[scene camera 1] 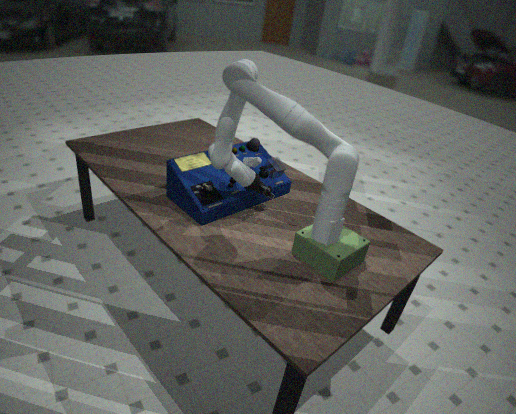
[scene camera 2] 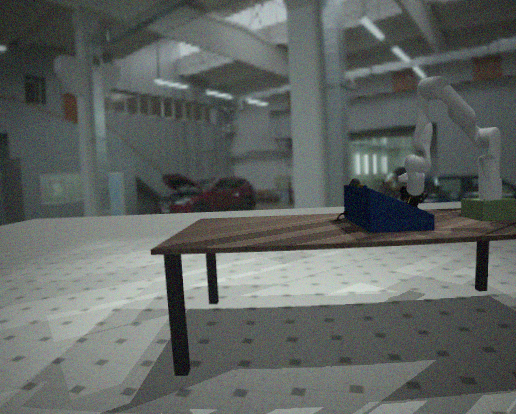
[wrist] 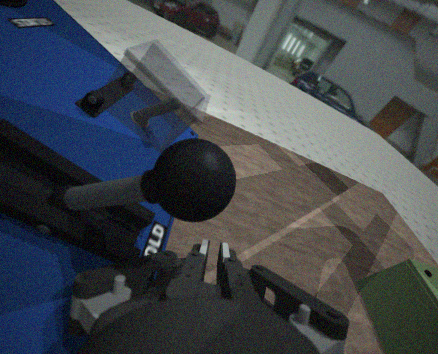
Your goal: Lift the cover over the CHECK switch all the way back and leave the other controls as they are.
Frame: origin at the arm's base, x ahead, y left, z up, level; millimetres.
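Seen in the pictures: gripper, fingertip midpoint: [scene camera 1: 271, 197] [wrist: 213, 251]; arm's base, link origin: [scene camera 1: 323, 236] [scene camera 2: 489, 199].
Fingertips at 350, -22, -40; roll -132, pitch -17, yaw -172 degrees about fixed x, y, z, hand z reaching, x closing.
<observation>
Offsets run from my fingertips to a thing's top centre, as dx, dy, dz. "spot": to the spot under its first point. Level surfaces: height alone.
A clear cover {+114, -82, +112} [scene camera 1: 276, 167] [wrist: 172, 80] sits over a toggle switch [wrist: 155, 112] at the right end of the sloped blue panel {spot: +15, +169, +6} [scene camera 1: 235, 201] [scene camera 2: 385, 210] [wrist: 50, 75]. It looks lowered over the toggle; its label is not readable. My gripper [scene camera 1: 271, 194] [scene camera 2: 414, 201] [wrist: 213, 251] has its fingertips close together, with a narrow gap and nothing between them. It is near the panel's front edge, apart from the cover. In the wrist view, a lever with a black ball {spot: +42, +41, +108} [wrist: 195, 180] stands between my fingertips and the cover.
A partly visible label ending in "OLD" {spot: +52, +21, +14} [wrist: 154, 239] is beside the lever slot. A black knob {spot: +249, -49, +133} [scene camera 1: 254, 144], a yellow label plate {spot: +217, +271, +107} [scene camera 1: 192, 161] and a black switch block {+56, +273, +81} [scene camera 1: 205, 192] are on the panel. The green base block [scene camera 1: 332, 257] [scene camera 2: 485, 210] [wrist: 400, 305] stands on the wooden table {dz -51} [scene camera 1: 225, 260] [scene camera 2: 250, 235].
</observation>
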